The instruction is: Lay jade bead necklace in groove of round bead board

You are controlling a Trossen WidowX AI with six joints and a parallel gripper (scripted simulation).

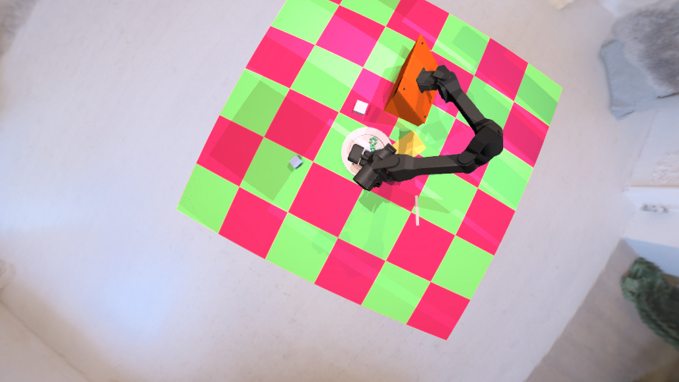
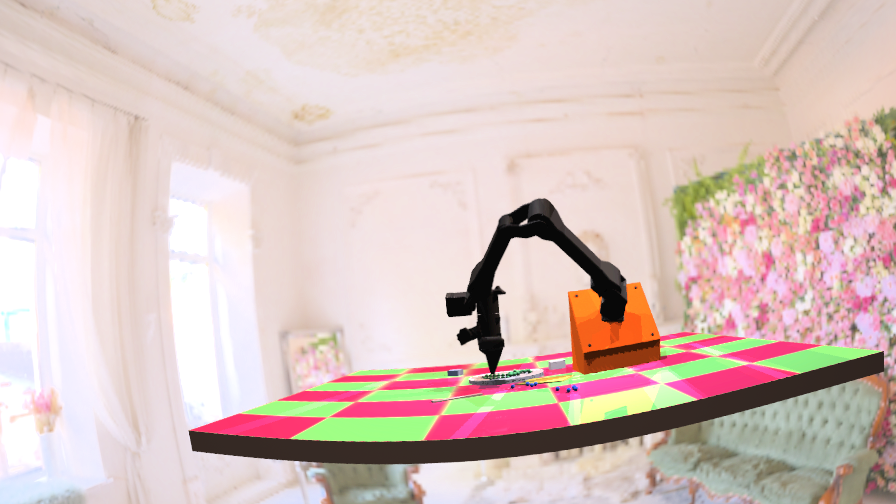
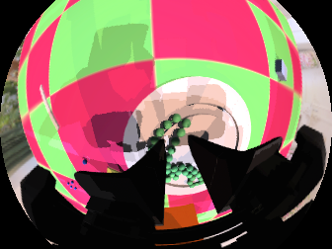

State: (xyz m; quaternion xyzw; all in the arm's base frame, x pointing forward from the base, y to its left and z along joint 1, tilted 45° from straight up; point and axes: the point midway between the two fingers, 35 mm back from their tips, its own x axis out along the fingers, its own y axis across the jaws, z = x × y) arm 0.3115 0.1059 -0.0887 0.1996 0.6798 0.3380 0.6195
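Now: the round bead board 30 mm to the right of my gripper tip, 30 mm behind it and 10 mm below it. Round my gripper tip: white cube (170 mm behind, 150 mm to the right, 10 mm below); thin white stick (250 mm to the left, 50 mm ahead, 20 mm below); yellow patch (140 mm behind, 90 mm to the left, 20 mm below).
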